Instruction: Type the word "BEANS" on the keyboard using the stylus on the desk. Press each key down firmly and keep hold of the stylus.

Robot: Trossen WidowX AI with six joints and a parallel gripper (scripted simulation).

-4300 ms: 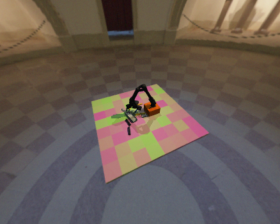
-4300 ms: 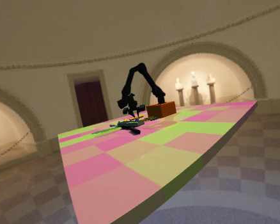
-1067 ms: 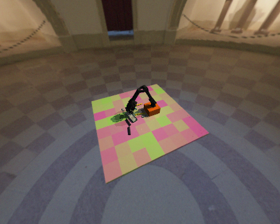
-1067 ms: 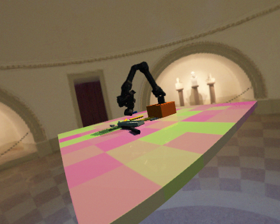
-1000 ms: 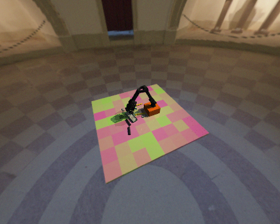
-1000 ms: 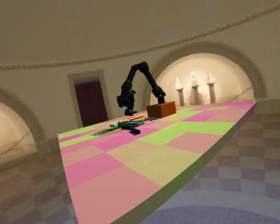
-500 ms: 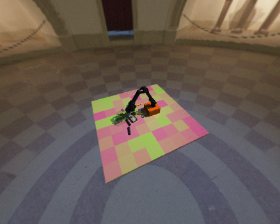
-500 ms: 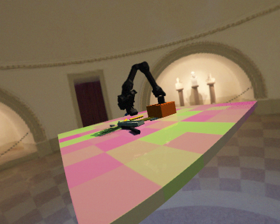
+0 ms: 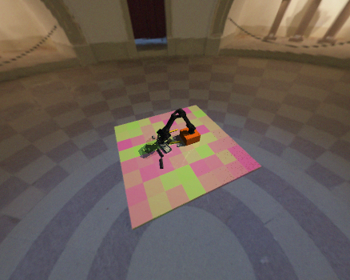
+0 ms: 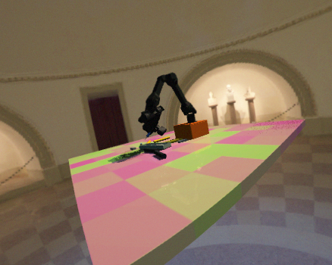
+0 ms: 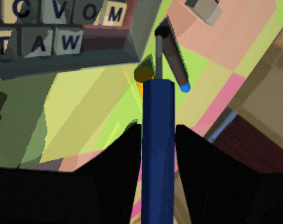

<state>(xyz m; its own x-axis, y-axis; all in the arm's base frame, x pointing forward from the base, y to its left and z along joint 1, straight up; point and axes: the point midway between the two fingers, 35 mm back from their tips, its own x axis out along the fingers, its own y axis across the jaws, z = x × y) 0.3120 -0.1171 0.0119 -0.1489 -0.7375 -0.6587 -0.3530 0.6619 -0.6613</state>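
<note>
The blue stylus is 10 mm ahead of my gripper tip and 10 mm below it. Also, from my gripper tip: small grey object: 60 mm ahead, 140 mm to the right, 90 mm below; dark blue-tipped pen: 30 mm behind, 160 mm to the right, 90 mm below.
</note>
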